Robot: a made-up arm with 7 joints.
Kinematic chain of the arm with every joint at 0, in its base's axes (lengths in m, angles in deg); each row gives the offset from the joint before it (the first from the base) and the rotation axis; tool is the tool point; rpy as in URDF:
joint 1: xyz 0 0 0 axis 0.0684 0.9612 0.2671
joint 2: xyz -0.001 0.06 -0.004 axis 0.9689 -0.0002 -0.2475
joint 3: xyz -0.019 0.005 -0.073 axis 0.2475 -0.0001 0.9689
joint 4: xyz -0.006 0 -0.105 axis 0.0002 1 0
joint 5: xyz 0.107 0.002 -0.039 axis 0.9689 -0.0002 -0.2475
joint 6: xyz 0.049 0 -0.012 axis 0.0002 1 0
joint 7: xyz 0.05 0 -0.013 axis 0.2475 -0.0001 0.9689
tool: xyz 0 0 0 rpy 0 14.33 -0.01
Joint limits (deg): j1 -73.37..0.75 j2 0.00..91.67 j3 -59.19..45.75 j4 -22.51..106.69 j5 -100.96..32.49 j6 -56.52..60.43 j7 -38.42..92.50
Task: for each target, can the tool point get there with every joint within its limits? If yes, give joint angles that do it. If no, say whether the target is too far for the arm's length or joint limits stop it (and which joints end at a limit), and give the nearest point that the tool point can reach.
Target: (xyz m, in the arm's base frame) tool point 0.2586 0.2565 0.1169
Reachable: yes | joints -56.60 59.27 23.77 13.82 21.45 3.48 -27.00
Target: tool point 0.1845 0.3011 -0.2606
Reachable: yes | joints -38.54 37.96 24.16 86.19 -84.33 -18.12 2.52
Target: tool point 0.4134 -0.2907 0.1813
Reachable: no: too far | nearest point 0.2845 -0.1264 0.0403 | short by 0.252 m
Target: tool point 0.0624 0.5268 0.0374
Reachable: no: too far | nearest point 0.0538 0.4510 0.0305 | short by 0.077 m
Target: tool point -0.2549 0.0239 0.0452
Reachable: no: joint limits stop it (at a limit: joint 1, joint 2, joint 3, joint 4, joint 6) | nearest point -0.0330 0.1360 0.1971 | short by 0.291 m
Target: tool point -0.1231 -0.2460 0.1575
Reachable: no: joint limits stop it (at a limit: joint 1, joint 2, joint 3, joint 4) | nearest point 0.0854 -0.1478 0.0190 | short by 0.269 m
